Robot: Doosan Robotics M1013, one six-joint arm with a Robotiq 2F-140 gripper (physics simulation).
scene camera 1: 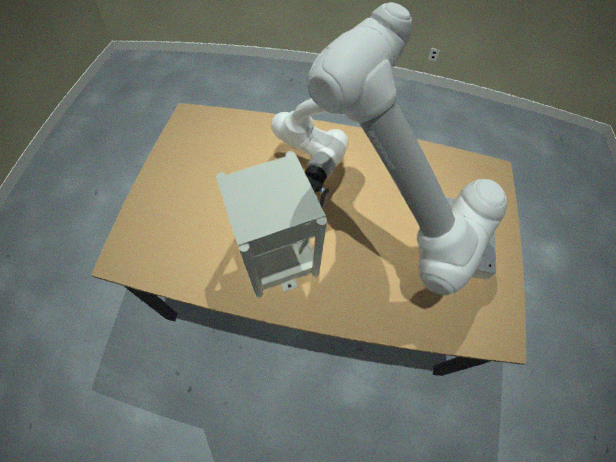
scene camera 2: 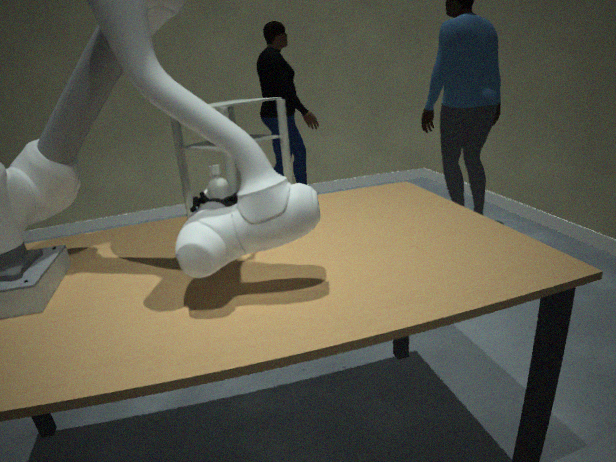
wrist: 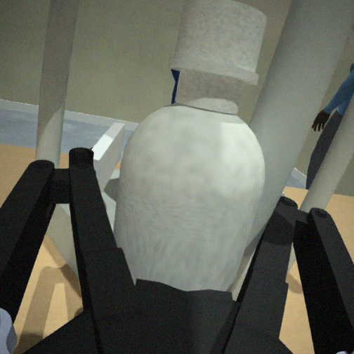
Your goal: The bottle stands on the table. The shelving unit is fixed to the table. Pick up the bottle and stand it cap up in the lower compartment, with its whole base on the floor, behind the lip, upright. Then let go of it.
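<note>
The white bottle point(scene camera 2: 218, 187) point(wrist: 190, 190) is roughly upright, cap up, with a slight lean. My gripper point(scene camera 2: 215, 202) point(wrist: 183, 151) is shut on the bottle's body, one black finger on each side. The bottle's base is hidden in scene camera 2 and the wrist view. The pale shelving unit point(scene camera 1: 267, 200) point(scene camera 2: 284, 135) point(wrist: 51, 100) stands just beyond the bottle. In scene camera 1 my gripper is at the unit's far right side, partly behind its top board. The unit's lower compartment shows partly there. I cannot tell how far inside the bottle is, or whether its base touches anything.
A thick post point(wrist: 300, 75) of the unit stands close behind the bottle's right side, and a pale raised board point(wrist: 110, 147) shows at its left. The unit stands on the wooden table point(scene camera 1: 165, 200) point(scene camera 2: 400, 250). Two people stand beyond the table in scene camera 2.
</note>
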